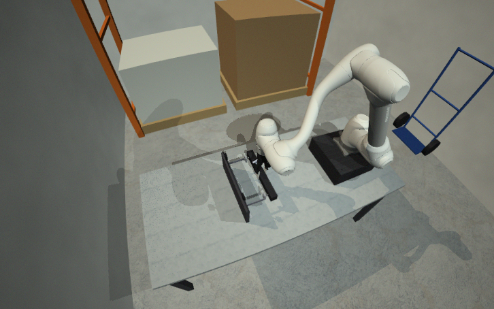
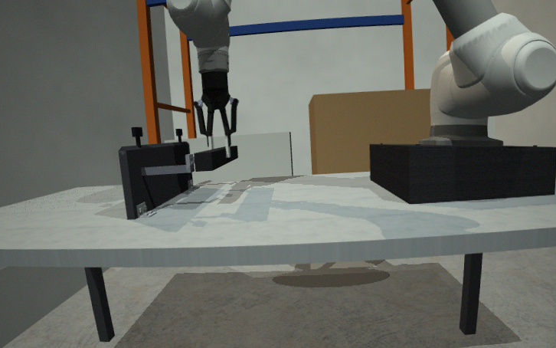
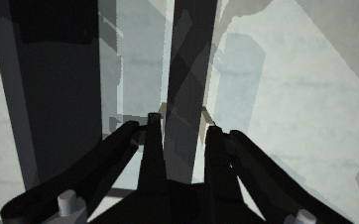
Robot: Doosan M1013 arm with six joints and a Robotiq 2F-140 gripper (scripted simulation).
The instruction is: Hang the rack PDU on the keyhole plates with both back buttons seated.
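The rack PDU lies 2 cm ahead of my hand and 3 cm below it. Round my hand: mounting board 18 cm ahead, 2 cm to the left, 7 cm below.
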